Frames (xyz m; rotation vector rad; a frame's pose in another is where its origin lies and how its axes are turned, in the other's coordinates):
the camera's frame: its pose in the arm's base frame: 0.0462 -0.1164 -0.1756 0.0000 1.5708 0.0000
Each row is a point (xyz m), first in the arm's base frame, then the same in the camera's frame.
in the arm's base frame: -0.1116 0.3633 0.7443
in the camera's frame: -0.9199 0.4797 -0.1578
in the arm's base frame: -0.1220 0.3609 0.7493
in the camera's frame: -0.9249 0.4773 -0.1682
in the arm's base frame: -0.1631 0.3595 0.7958
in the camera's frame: -0.9714 0.4759 -0.2093
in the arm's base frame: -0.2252 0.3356 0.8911
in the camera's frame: -1.0667 0.4520 -0.2714
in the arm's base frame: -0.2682 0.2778 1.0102
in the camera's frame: -1.1858 0.3942 -0.3144
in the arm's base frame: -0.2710 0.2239 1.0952
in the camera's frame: -1.2708 0.3403 -0.3172
